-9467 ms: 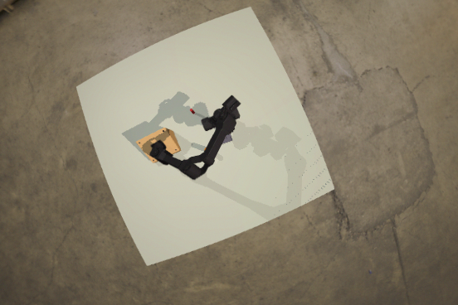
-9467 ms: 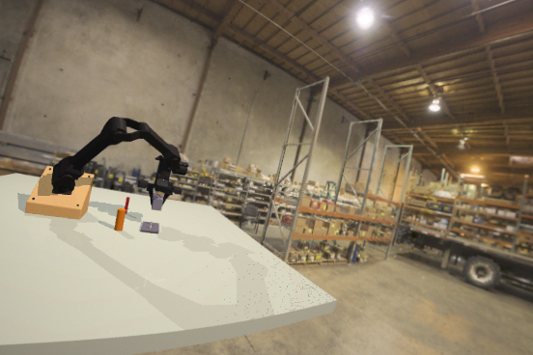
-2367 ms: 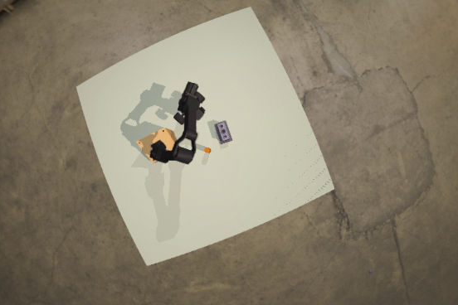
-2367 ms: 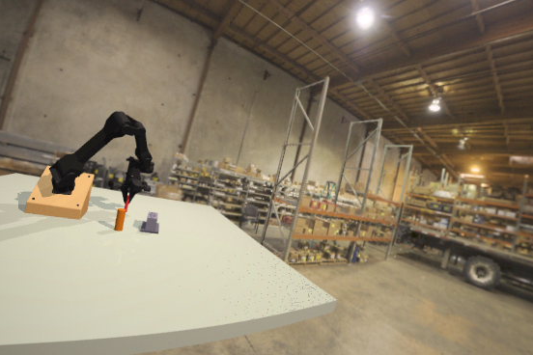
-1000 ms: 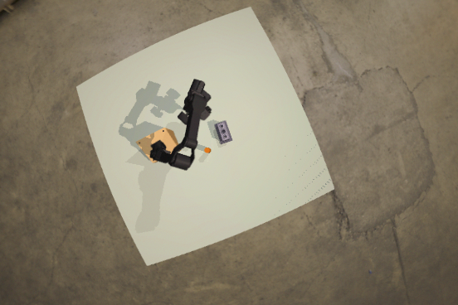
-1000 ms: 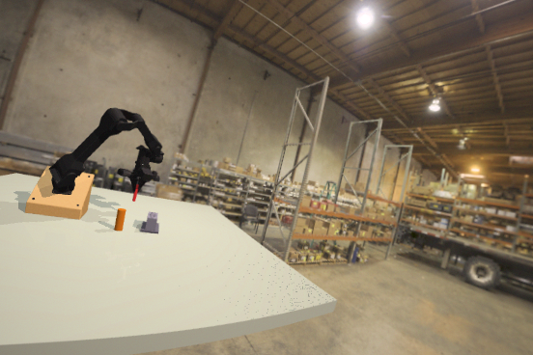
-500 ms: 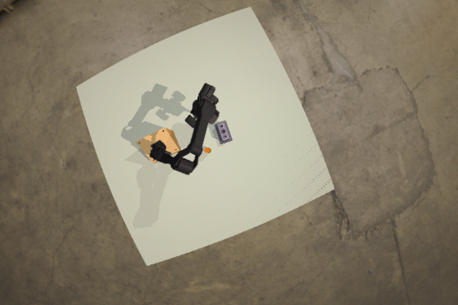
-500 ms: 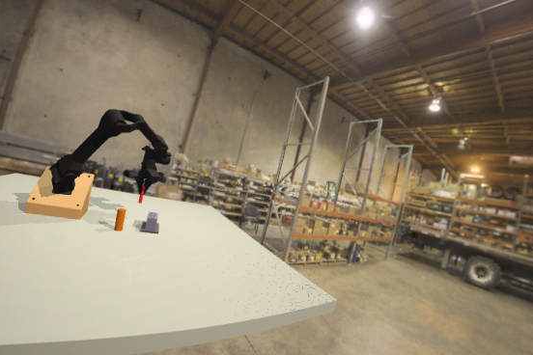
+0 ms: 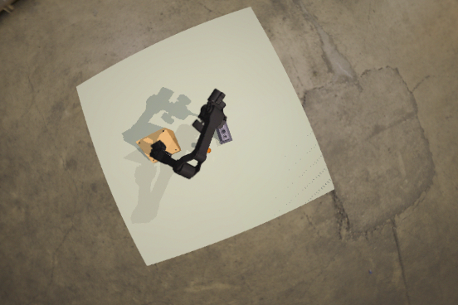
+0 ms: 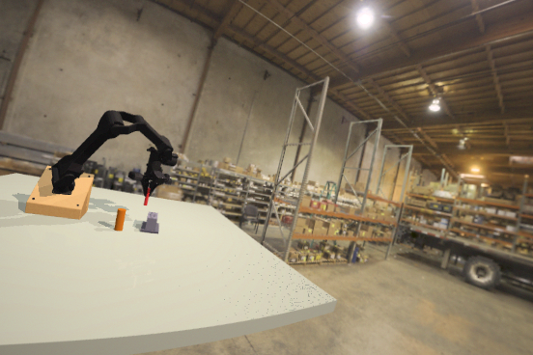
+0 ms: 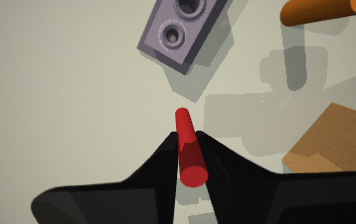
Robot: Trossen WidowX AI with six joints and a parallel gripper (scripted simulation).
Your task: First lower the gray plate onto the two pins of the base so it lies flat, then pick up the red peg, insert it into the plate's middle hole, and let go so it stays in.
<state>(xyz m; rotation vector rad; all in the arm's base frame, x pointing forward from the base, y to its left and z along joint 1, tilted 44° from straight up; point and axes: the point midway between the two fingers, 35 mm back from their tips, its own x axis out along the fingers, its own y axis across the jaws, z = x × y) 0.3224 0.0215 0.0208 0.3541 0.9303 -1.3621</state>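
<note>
Right now my gripper tip is 3 cm short of the gray plate, 9 cm to the left of it and 7 cm above it. Also, from my gripper tip: gray base 3 cm ahead, 9 cm to the right, 11 cm below; then red peg right at my gripper tip; then orange peg 10 cm behind, 14 cm to the right, 8 cm below.
</note>
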